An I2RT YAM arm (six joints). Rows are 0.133 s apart.
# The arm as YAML. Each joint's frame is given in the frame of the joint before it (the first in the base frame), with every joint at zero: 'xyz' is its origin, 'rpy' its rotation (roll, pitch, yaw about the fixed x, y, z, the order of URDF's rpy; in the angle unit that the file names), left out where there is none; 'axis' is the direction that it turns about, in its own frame. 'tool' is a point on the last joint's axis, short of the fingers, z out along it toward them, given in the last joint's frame.
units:
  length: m
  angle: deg
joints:
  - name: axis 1
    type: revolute
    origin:
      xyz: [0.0, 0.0, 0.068]
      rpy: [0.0, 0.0, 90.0]
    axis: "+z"
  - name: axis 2
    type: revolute
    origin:
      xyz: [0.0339, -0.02, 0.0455]
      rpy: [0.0, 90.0, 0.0]
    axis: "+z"
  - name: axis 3
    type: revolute
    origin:
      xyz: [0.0, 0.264, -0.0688]
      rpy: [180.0, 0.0, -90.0]
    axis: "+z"
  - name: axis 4
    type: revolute
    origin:
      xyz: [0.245, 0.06, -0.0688]
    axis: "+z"
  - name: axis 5
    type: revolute
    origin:
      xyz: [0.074, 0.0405, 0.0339]
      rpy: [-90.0, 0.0, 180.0]
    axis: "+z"
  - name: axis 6
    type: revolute
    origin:
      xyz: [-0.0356, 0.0, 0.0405]
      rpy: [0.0, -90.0, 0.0]
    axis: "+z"
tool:
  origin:
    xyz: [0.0, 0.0, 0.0]
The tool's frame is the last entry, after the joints.
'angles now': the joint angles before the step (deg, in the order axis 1, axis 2, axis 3, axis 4, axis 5, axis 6). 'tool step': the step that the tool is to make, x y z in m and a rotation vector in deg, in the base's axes. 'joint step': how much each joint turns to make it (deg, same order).
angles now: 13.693 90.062 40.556 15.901 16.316 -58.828
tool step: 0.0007 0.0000 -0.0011 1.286 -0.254 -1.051
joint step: -0.007 0.332 -0.020 0.441 0.212 1.635
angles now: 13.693 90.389 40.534 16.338 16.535 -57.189
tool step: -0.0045 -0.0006 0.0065 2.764 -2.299 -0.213
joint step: -0.019 -1.984 -1.157 1.511 -0.982 1.990
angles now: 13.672 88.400 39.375 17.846 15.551 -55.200
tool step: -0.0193 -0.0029 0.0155 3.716 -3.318 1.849
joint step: -0.014 -6.863 -3.493 0.344 -3.008 1.600
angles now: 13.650 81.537 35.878 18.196 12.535 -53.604
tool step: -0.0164 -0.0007 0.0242 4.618 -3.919 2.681
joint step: 0.184 -7.386 -1.213 -1.672 -3.773 2.189
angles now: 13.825 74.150 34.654 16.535 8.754 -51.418
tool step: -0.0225 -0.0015 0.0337 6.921 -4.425 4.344
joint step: 0.051 -9.590 0.005 -4.022 -5.982 3.848
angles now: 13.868 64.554 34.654 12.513 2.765 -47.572
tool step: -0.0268 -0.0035 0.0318 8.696 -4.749 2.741
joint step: 0.081 -9.641 0.065 -3.061 -4.357 6.429
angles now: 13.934 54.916 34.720 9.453 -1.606 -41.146
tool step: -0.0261 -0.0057 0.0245 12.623 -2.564 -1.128
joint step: 0.163 -8.316 0.216 -2.608 -0.297 11.695
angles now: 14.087 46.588 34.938 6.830 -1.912 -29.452
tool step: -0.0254 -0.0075 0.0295 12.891 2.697 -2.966
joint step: 0.048 -6.287 4.988 -10.531 1.993 13.355
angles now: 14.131 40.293 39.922 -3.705 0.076 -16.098
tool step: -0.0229 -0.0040 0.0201 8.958 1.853 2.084
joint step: 0.021 -4.321 3.934 -7.665 -2.666 8.985
